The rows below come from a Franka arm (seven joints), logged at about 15 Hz.
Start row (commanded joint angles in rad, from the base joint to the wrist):
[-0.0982, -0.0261, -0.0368, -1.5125, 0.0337, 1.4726, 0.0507]
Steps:
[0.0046, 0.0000, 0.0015, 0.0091, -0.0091, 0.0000, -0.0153]
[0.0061, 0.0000, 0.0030, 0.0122, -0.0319, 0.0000, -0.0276]
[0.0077, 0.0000, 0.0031, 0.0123, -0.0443, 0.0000, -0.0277]
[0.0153, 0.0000, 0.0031, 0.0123, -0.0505, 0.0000, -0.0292]
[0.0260, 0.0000, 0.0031, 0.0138, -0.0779, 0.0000, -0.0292]
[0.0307, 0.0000, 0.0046, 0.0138, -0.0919, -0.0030, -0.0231]
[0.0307, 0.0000, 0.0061, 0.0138, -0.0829, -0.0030, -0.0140]
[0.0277, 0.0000, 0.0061, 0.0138, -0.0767, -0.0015, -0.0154]
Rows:
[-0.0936, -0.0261, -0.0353, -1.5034, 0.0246, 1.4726, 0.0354]
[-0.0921, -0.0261, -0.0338, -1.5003, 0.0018, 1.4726, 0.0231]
[-0.0905, -0.0261, -0.0337, -1.5002, -0.0106, 1.4726, 0.0230]
[-0.0829, -0.0261, -0.0337, -1.5002, -0.0168, 1.4726, 0.0215]
[-0.0722, -0.0261, -0.0337, -1.4987, -0.0442, 1.4726, 0.0215]
[-0.0675, -0.0261, -0.0322, -1.4987, -0.0582, 1.4696, 0.0276]
[-0.0675, -0.0261, -0.0307, -1.4987, -0.0492, 1.4696, 0.0367]
[-0.0705, -0.0261, -0.0307, -1.4987, -0.0430, 1.4711, 0.0353]

